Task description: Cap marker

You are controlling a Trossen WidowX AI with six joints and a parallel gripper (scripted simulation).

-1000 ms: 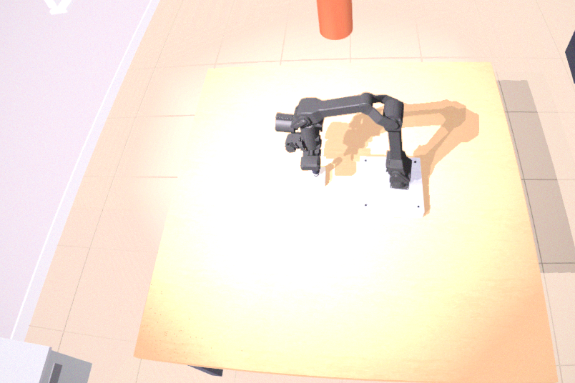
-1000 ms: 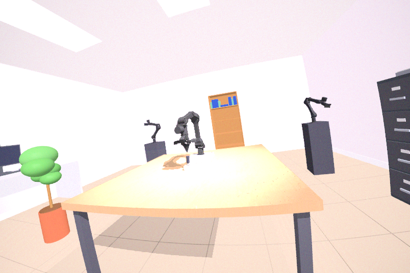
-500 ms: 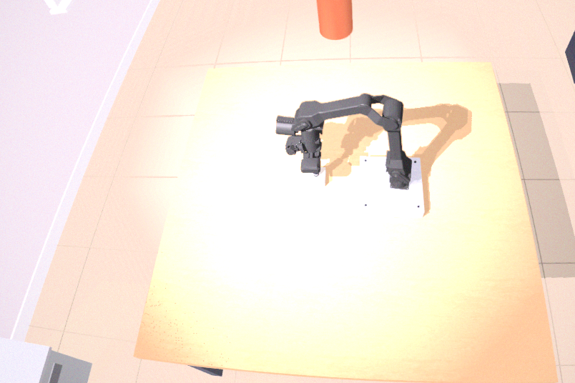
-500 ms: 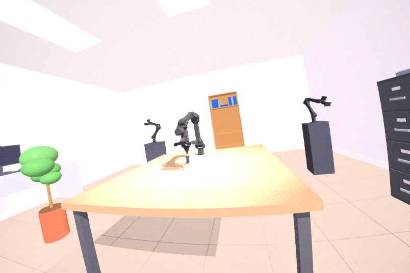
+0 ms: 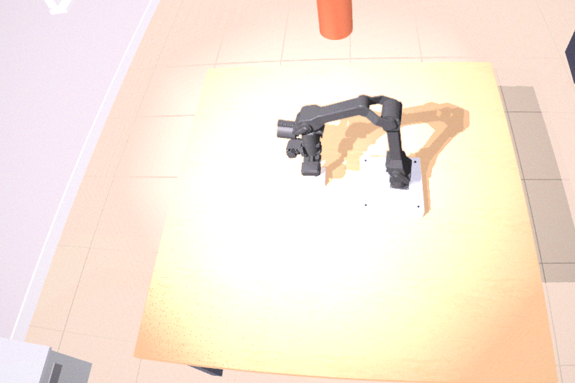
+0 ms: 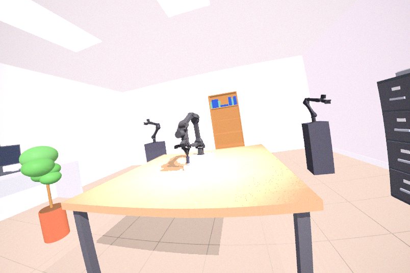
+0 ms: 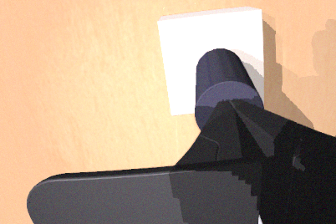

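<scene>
The marker cap is 30 mm below my gripper tip.
</scene>
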